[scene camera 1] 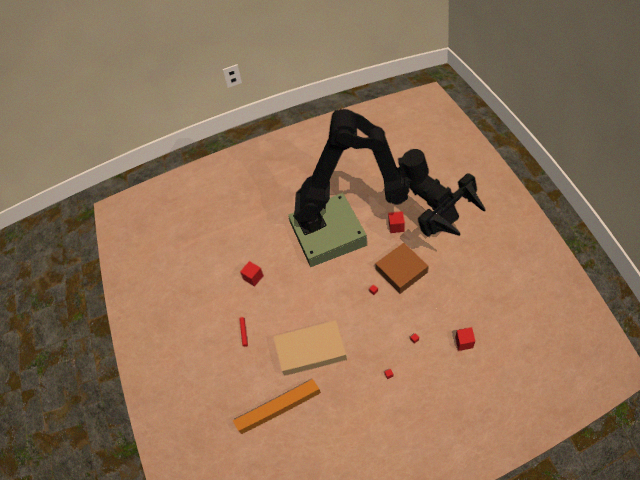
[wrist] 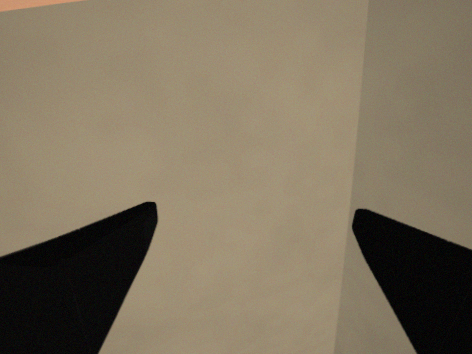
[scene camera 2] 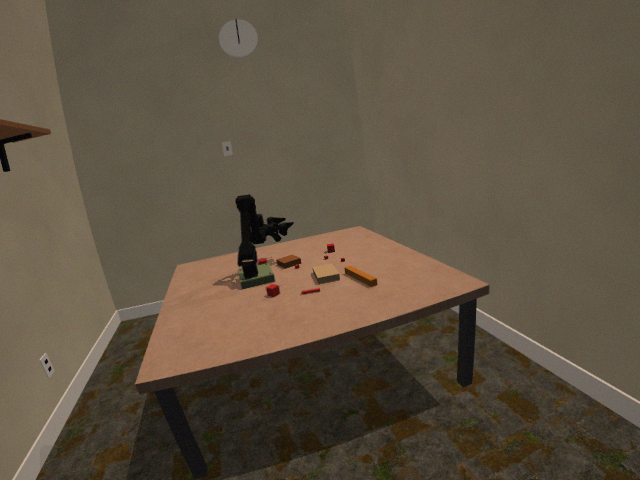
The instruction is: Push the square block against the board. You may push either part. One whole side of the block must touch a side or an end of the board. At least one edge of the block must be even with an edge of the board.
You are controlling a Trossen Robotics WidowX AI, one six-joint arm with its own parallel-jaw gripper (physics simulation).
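Frame: origin at the arm's base, x down, y left, z ahead, level; metres.
Where they show: gripper, fingertip midpoint: (scene camera 1: 472, 222) (wrist: 255, 215) (scene camera 2: 289, 220); arm's base, link origin: (scene camera 1: 311, 222) (scene camera 2: 250, 275).
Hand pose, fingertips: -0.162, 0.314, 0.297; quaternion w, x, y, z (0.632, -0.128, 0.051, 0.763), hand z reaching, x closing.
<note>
Each offset is from my fingertips to the top centre of the thing, as dx, dy, dz.
The brown square block {+0.172, -0.155, -0.072} (scene camera 1: 401, 265) (scene camera 2: 288, 260) lies flat, to the right of the green base in scene camera 1. The tan rectangular board {+0.172, -0.456, +0.037} (scene camera 1: 310, 346) (scene camera 2: 325, 271) lies flat, below and left of the block in that view. A wide gap separates them, and their sides are turned at different angles. My black gripper (scene camera 1: 471, 221) (wrist: 255, 215) is open and empty. It hangs high above the table, up and right of the block in scene camera 1, touching neither part. The wrist view shows the two fingertips against the wall; block and board do not show there.
Red cubes {+0.163, -0.103, -0.208} (scene camera 1: 396, 222) {+0.163, -0.107, +0.191} (scene camera 1: 465, 338) {+0.163, -0.515, -0.228} (scene camera 1: 252, 273) stand around the parts. Small red cubes {+0.187, -0.247, -0.050} (scene camera 1: 373, 289) {+0.187, -0.215, +0.123} (scene camera 1: 414, 337) {+0.187, -0.312, +0.181} (scene camera 1: 388, 373) lie near the block and board. A red rod {+0.189, -0.593, -0.080} (scene camera 1: 243, 331) lies left of the board, an orange bar {+0.172, -0.588, +0.153} (scene camera 1: 277, 405) below it. The green base (scene camera 1: 338, 227) carries the arm.
</note>
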